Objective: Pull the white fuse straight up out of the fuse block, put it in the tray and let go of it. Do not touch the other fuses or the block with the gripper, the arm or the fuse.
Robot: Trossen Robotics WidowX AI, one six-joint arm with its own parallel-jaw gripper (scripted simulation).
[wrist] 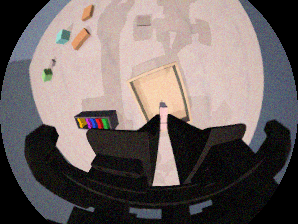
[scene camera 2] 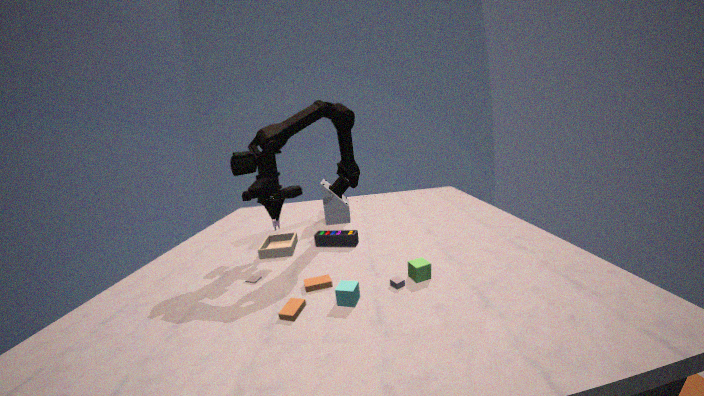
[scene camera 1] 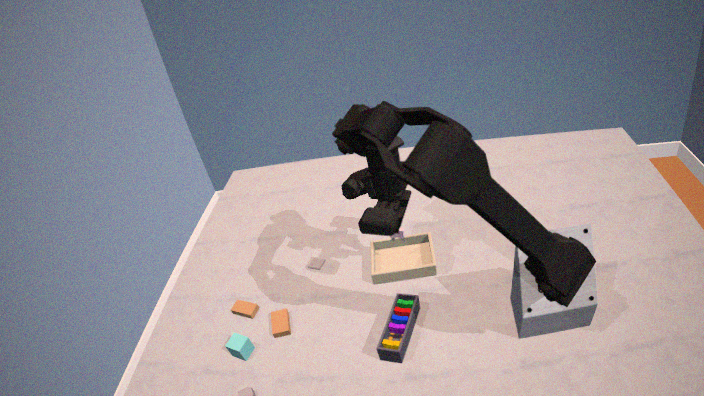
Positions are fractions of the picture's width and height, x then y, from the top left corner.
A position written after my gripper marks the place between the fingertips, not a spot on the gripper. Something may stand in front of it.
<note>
My gripper (scene camera 1: 0.56,0.58) carries a white fuse. Also in view: a tray (scene camera 1: 0.56,0.66).
My gripper also shows in the wrist view (wrist: 0.55,0.52) and in scene camera 2 (scene camera 2: 0.39,0.56). The tray also shows in the wrist view (wrist: 0.56,0.37) and in scene camera 2 (scene camera 2: 0.40,0.62).
</note>
